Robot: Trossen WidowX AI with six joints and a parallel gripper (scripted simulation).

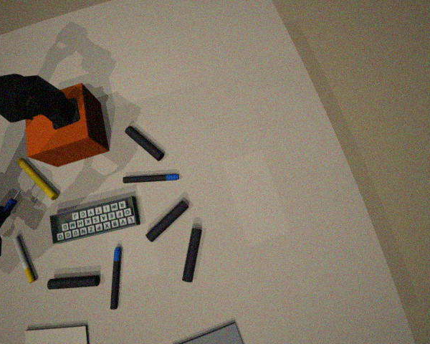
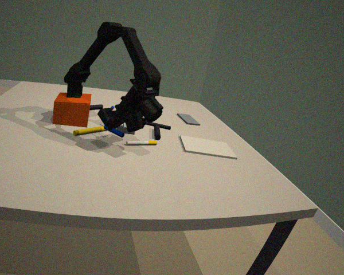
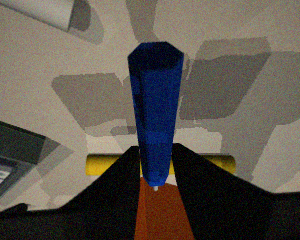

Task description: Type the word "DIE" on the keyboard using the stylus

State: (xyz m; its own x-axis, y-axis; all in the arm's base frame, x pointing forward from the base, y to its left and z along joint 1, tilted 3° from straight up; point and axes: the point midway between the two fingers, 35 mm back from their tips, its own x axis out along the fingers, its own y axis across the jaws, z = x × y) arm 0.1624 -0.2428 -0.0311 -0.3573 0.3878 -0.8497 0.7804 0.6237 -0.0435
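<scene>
My gripper tip is now 70 mm to the right of the yellow marker, 70 mm past it and 40 mm above it. Round my gripper tip: white-and-yellow pen (130 mm ahead, 40 mm below, 10 mm to the right); grey card (470 mm ahead, 350 mm to the left, 40 mm below); white pad (410 mm ahead, 40 mm below).
</scene>
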